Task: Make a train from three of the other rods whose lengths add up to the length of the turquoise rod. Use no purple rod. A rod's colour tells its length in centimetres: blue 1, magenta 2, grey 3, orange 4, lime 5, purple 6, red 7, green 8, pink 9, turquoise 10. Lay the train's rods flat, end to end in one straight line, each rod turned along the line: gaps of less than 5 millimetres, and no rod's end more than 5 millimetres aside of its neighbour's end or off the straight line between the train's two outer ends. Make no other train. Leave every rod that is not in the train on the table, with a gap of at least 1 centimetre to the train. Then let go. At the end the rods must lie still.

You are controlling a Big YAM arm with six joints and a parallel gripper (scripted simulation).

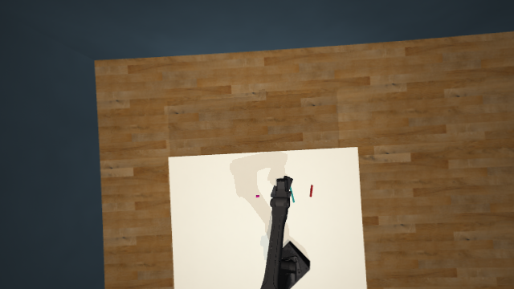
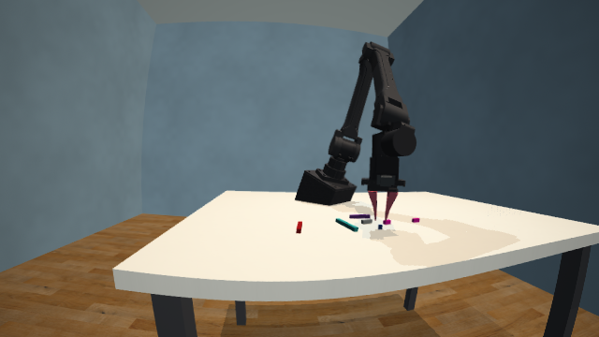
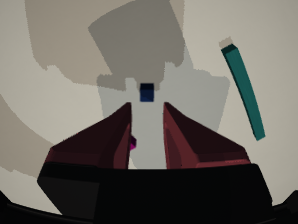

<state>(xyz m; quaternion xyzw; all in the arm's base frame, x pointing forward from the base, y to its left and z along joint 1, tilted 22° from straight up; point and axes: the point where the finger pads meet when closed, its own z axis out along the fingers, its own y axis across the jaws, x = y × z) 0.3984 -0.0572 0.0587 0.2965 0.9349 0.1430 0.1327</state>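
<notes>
Right now my hand is 2 cm above the blue rod. Also, from my hand: turquoise rod: 7 cm to the right, 5 cm behind, 2 cm below; grey rod: 6 cm behind, 2 cm below; purple rod: 11 cm behind, 2 cm below, 1 cm to the left.
</notes>
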